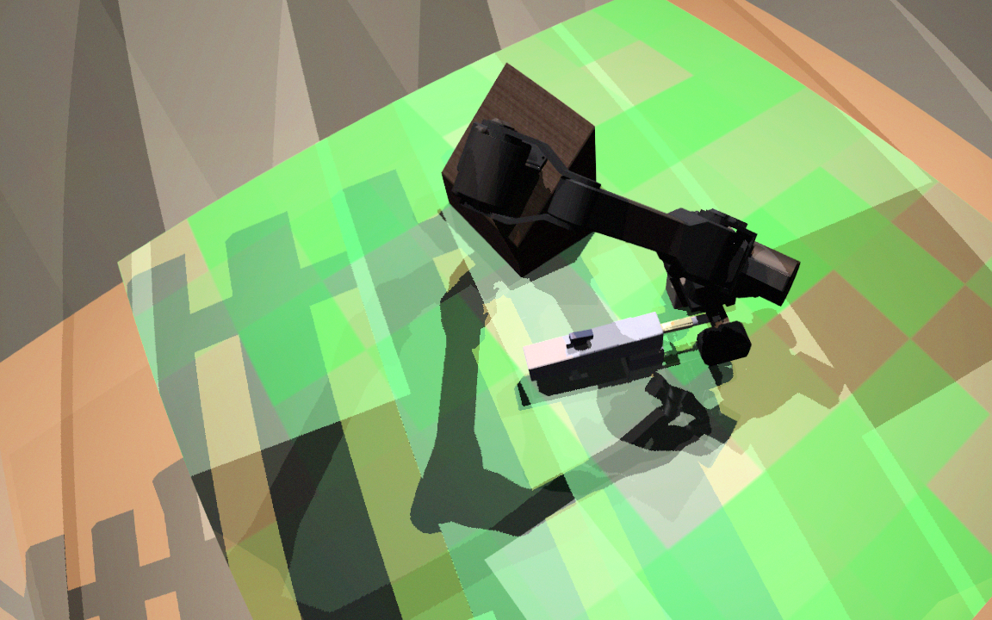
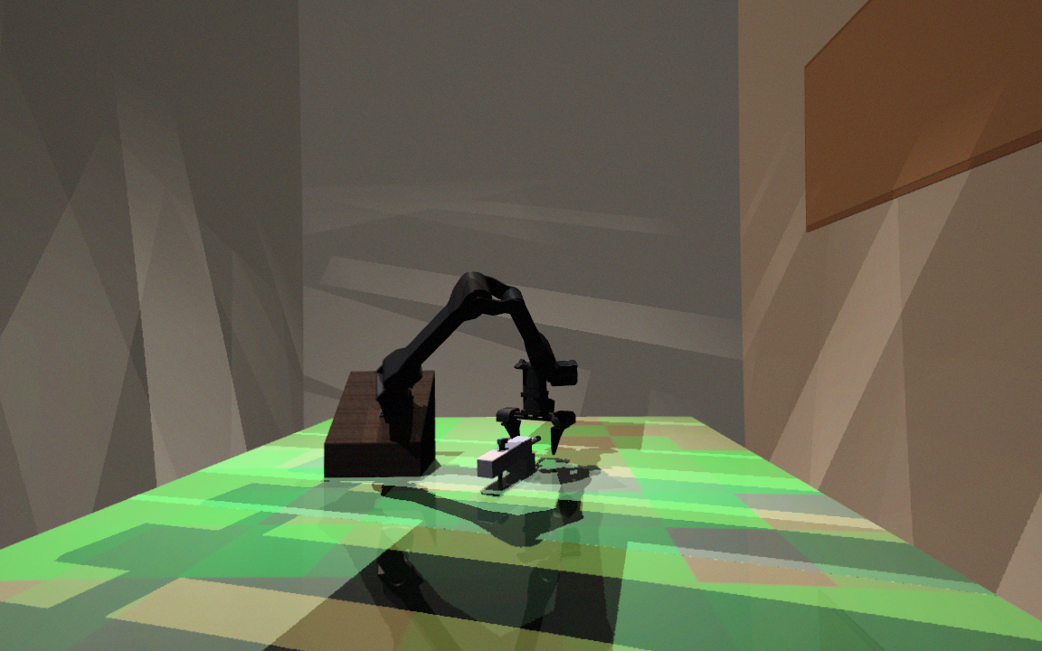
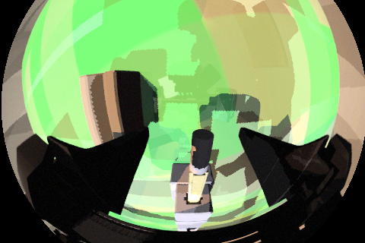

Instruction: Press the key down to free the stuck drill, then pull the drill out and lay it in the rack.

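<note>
Right now my gripper tip is 40 mm to the left of the drill, 30 mm below it and 20 mm past it. The rest, counted from my gripper tip: dark key 160 mm to the right, 60 mm behind, 40 mm above; then grey block 130 mm to the right, 50 mm behind, 20 mm above; then rack 60 mm behind, 50 mm to the left.
</note>
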